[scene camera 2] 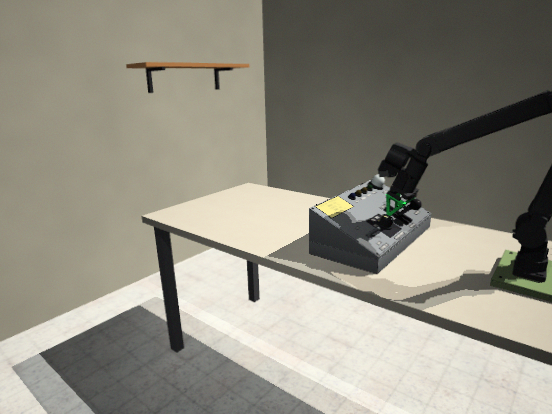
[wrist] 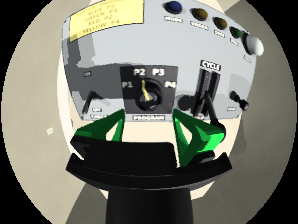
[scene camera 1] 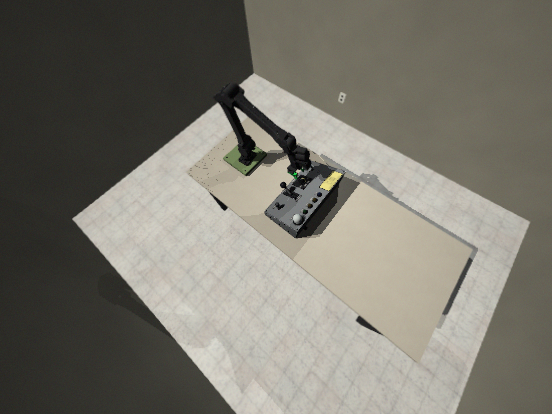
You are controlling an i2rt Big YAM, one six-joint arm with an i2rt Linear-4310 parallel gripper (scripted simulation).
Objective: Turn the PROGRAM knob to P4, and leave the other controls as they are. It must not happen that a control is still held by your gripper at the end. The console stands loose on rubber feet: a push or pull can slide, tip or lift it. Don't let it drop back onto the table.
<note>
In view: my gripper point(wrist: 148, 112) and a grey console point(scene camera 2: 339, 227).
The grey console is seen too in the wrist view point(wrist: 112, 57) and in scene camera 1 point(scene camera 1: 311, 189).
</note>
